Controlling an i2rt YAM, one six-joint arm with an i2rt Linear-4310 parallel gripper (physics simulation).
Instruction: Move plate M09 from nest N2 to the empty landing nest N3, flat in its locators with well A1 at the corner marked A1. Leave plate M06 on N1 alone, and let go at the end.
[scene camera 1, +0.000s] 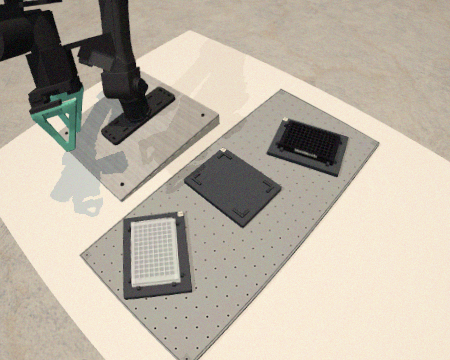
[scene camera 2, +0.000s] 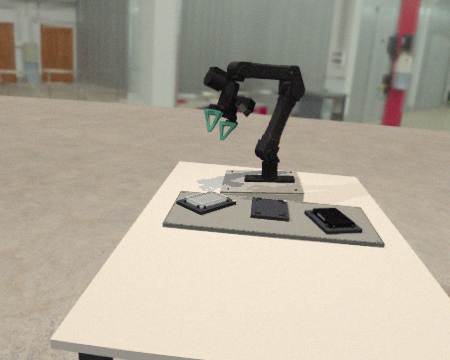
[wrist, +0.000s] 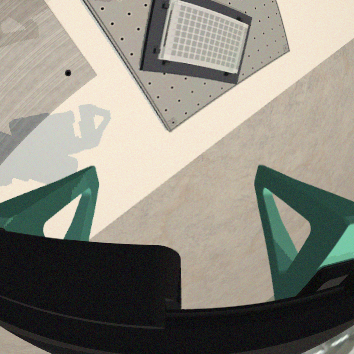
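A white 96-well plate (scene camera 1: 155, 252) (scene camera 2: 207, 200) (wrist: 205, 37) lies on a dark nest (scene camera 1: 186, 287) (wrist: 150, 52) at the board's left end. A black well plate (scene camera 1: 310, 139) (scene camera 2: 334, 217) with a small label strip sits on the right-end nest (scene camera 1: 274, 150). The middle nest (scene camera 1: 232, 187) (scene camera 2: 270, 209) is empty, with corner locators and a pale corner tag (scene camera 1: 223, 150). The plate and nest labels are too small to read, so I cannot tell which plate is M09. My gripper (scene camera 1: 74, 140) (scene camera 2: 216, 135) (wrist: 176, 173) is open and empty, high in the air and off the board's side, away from both plates.
The nests stand on a grey perforated board (scene camera 1: 215, 260) (scene camera 2: 240, 229) on a cream table (scene camera 1: 380, 250) (scene camera 2: 225, 290). The arm's metal base plate (scene camera 1: 175, 120) (scene camera 2: 235, 187) (wrist: 45, 60) stands beside the board's long edge. The arm casts a shadow near it.
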